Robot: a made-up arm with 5 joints. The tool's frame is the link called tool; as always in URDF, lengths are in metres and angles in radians. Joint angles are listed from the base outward. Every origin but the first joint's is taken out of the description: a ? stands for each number. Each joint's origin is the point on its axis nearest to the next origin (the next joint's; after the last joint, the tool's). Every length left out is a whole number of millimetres.
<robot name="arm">
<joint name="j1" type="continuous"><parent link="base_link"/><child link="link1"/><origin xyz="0.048 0 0.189" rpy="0 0 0"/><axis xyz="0 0 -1"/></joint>
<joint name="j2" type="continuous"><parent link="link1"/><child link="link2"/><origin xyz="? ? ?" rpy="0 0 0"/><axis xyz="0 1 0"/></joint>
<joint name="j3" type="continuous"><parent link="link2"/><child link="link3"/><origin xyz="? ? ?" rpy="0 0 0"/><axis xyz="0 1 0"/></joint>
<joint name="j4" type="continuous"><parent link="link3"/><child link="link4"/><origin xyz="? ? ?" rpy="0 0 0"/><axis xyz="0 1 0"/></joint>
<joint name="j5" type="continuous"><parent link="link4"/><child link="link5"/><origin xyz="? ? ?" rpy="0 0 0"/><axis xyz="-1 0 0"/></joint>
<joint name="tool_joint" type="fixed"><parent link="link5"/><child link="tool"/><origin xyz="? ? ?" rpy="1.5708 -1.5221 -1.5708"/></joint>
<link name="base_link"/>
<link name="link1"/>
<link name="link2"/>
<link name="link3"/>
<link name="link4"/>
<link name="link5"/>
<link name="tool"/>
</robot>
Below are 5 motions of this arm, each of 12 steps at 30 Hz.
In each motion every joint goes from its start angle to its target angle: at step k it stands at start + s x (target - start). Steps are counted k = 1, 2, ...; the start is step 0. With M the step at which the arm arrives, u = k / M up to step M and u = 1 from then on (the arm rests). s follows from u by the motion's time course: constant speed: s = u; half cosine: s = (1 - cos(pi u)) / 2; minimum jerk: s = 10 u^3 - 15 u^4 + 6 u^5.
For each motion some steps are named. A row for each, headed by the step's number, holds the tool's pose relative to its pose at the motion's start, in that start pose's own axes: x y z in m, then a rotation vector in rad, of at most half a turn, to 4 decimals.
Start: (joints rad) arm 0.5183 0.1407 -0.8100 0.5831 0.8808
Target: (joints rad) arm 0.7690 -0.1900 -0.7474 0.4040 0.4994
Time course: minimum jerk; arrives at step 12
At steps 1, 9, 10, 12:
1: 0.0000 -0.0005 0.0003 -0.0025 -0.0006 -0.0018
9: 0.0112 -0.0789 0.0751 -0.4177 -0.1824 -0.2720
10: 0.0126 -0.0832 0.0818 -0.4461 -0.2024 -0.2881
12: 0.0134 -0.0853 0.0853 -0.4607 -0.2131 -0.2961

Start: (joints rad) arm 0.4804 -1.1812 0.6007 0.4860 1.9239
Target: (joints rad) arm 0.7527 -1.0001 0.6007 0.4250 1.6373
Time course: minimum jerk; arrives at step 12
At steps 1, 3, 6, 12:
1: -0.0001 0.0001 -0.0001 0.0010 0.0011 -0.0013
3: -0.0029 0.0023 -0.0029 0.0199 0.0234 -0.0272
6: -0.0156 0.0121 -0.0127 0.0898 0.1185 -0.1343
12: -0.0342 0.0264 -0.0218 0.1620 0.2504 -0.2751

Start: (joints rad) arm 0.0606 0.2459 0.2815 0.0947 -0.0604
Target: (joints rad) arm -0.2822 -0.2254 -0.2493 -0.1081 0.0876
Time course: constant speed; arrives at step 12
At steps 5, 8, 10, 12:
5: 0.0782 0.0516 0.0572 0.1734 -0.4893 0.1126
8: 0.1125 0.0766 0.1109 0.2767 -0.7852 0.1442
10: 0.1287 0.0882 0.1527 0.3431 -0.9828 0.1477
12: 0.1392 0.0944 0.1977 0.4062 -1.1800 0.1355

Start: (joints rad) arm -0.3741 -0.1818 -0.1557 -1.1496 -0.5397
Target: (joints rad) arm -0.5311 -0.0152 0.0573 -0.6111 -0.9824
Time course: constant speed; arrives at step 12
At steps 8, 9, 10, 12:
8: -0.0692 -0.0135 0.0486 -0.3828 0.4832 -0.3841
9: -0.0769 -0.0137 0.0565 -0.4380 0.5393 -0.4279
10: -0.0843 -0.0136 0.0648 -0.4948 0.5945 -0.4703
12: -0.0979 -0.0123 0.0824 -0.6133 0.7017 -0.5499

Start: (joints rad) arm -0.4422 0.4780 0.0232 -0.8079 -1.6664
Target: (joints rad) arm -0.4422 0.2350 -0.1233 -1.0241 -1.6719
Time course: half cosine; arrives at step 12
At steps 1, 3, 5, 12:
1: -0.0003 0.0019 -0.0004 0.0102 0.0015 -0.0001
3: -0.0024 0.0162 -0.0029 0.0878 0.0128 -0.0008
5: -0.0060 0.0413 -0.0054 0.2221 0.0325 -0.0020
12: -0.0163 0.1118 0.0007 0.5992 0.0887 -0.0053

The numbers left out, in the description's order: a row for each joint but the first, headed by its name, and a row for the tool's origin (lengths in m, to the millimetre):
j2: 0.044 -0.007 0
j3: 0.033 0 0.134
j4: 0.151 0 0.006
j5: 0.066 0 0
tool: 0 0 0

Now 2 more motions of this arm.
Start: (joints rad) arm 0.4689 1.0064 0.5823 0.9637 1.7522
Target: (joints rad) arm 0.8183 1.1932 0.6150 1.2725 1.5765
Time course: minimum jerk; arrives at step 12
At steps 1, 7, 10, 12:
1: -0.0002 0.0002 -0.0002 0.0025 -0.0018 -0.0019
7: -0.0187 0.0243 -0.0223 0.3274 -0.2354 -0.2061
10: -0.0235 0.0363 -0.0312 0.4900 -0.3466 -0.2762
12: -0.0240 0.0376 -0.0321 0.5088 -0.3591 -0.2829

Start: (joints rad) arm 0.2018 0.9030 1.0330 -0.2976 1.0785
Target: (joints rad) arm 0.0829 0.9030 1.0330 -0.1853 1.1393
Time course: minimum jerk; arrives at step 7
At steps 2, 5, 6, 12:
2: 0.0012 0.0019 0.0000 0.0133 0.0094 0.0260
5: 0.0065 0.0111 0.0003 0.0778 0.0575 0.1530
6: 0.0073 0.0127 0.0004 0.0887 0.0660 0.1746
12: 0.0074 0.0130 0.0004 0.0908 0.0677 0.1788

